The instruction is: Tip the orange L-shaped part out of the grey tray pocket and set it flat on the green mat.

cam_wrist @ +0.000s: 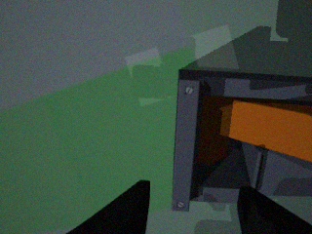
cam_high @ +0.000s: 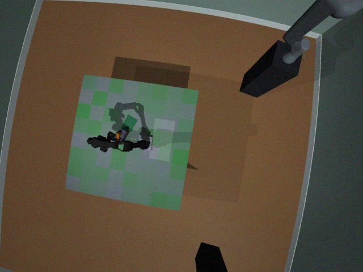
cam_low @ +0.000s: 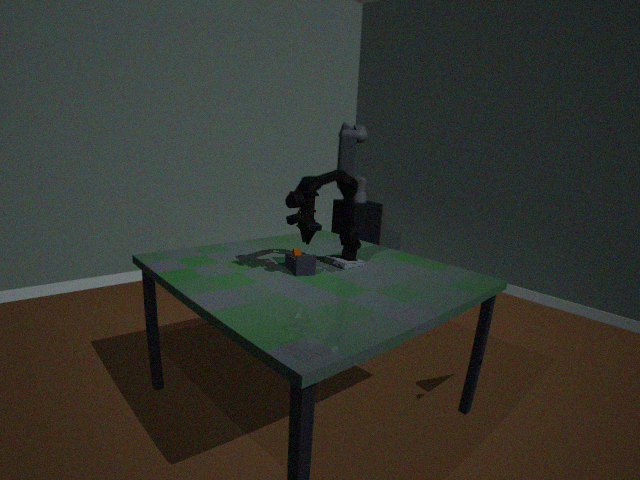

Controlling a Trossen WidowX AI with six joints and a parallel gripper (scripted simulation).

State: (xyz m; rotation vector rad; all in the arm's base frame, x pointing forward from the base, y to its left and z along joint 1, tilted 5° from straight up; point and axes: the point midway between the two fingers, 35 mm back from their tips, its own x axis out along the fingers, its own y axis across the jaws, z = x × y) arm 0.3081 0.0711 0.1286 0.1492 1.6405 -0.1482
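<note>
Now: the orange L-shaped part 100 mm below my gripper tip, 40 mm to the right of it and 10 mm behind it.
</note>
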